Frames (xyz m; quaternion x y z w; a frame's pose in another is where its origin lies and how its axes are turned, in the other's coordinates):
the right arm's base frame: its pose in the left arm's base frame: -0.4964 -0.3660 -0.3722 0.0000 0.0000 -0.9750 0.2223
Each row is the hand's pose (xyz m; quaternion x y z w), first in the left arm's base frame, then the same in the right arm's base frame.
Working: the left arm's base frame: its pose in the right arm's base frame: -0.6060 -0.1147 0.3722 0.0000 0.0000 0.9750 0.2223

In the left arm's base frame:
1: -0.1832 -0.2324 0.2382 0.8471 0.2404 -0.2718 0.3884
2: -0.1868 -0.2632 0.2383 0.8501 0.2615 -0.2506 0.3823
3: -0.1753 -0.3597 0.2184 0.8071 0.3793 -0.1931 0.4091
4: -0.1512 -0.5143 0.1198 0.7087 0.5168 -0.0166 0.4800
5: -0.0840 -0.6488 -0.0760 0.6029 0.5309 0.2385 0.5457
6: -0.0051 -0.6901 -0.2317 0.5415 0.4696 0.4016 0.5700
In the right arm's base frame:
1: -0.3402 0.0154 0.6104 -0.0461 0.8793 0.3182 0.3513
2: -0.3236 0.0416 0.6105 -0.0660 0.8870 0.3170 0.3293
3: -0.2921 0.1335 0.5906 -0.1904 0.8713 0.3560 0.2792
4: -0.2468 0.2833 0.4920 -0.3463 0.8058 0.4643 0.1229
5: -0.2491 0.4336 0.2962 0.3836 -0.7058 -0.5851 0.1112
6: -0.3023 0.5050 0.1405 0.3375 -0.6324 -0.6450 0.2649

